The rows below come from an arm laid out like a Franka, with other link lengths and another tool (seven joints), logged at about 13 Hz.
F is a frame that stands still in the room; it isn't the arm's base.
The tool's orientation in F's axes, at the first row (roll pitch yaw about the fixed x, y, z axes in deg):
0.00 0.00 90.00
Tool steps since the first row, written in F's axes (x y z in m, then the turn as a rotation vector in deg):
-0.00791 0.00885 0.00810 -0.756 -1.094 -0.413
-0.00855 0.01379 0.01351 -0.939 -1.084 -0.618
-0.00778 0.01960 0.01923 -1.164 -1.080 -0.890
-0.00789 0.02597 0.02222 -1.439 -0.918 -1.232
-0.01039 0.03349 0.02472 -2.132 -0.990 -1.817
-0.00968 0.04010 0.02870 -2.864 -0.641 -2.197
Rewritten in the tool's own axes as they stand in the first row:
0.00885 0.00791 0.00810 -1.094 0.756 -0.413
0.01379 0.00855 0.01351 -1.084 0.939 -0.618
0.01960 0.00778 0.01923 -1.080 1.164 -0.890
0.02597 0.00789 0.02222 -0.918 1.439 -1.232
0.03349 0.01039 0.02472 -0.990 2.132 -1.817
0.04010 0.00968 0.02870 -0.641 2.864 -2.197

